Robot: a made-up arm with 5 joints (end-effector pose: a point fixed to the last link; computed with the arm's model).
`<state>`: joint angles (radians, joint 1 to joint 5).
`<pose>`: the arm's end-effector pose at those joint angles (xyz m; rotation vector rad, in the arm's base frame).
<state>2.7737 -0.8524 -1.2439 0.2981 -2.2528</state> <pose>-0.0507 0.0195 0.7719 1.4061 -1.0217 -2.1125</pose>
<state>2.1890 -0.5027 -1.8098 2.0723 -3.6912</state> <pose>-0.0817 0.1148 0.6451 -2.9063 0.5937 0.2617</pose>
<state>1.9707 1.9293 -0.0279 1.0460 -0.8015</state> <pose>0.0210 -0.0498 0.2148 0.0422 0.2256 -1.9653</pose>
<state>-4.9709 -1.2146 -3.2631 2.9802 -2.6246</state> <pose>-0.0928 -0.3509 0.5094 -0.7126 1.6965 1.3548</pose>
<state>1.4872 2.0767 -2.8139 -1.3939 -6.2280</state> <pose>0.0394 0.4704 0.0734 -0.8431 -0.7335 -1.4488</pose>
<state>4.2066 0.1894 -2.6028 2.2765 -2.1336</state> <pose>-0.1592 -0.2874 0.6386 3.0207 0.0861 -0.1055</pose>
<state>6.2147 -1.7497 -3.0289 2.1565 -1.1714</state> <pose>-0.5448 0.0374 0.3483 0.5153 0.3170 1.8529</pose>
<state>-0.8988 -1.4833 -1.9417 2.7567 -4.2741</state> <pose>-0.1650 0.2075 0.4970 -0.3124 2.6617 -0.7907</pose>
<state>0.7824 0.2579 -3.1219 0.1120 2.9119</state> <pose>0.0766 0.0761 0.9052 -0.1912 0.3451 0.5456</pose>
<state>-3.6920 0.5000 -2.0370 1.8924 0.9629</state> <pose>-0.3905 0.2397 0.4027 1.9166 2.0301 0.1027</pose>
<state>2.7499 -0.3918 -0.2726 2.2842 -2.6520</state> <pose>0.0198 -0.0082 0.3486 -1.9164 0.9037 -2.2226</pose>
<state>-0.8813 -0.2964 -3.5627 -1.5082 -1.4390</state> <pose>-0.1563 0.1896 0.5568 -2.1760 -0.6230 0.4454</pose>
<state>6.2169 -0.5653 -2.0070 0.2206 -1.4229</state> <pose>-0.0263 0.0018 0.9053 0.6873 0.5539 1.5572</pose>
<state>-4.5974 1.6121 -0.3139 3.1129 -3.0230</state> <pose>-0.0238 0.2058 0.2084 -1.0126 1.0162 1.5286</pose>
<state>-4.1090 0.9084 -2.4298 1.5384 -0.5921</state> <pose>-0.3320 0.4817 0.3222 0.5838 3.0745 -0.0187</pose>
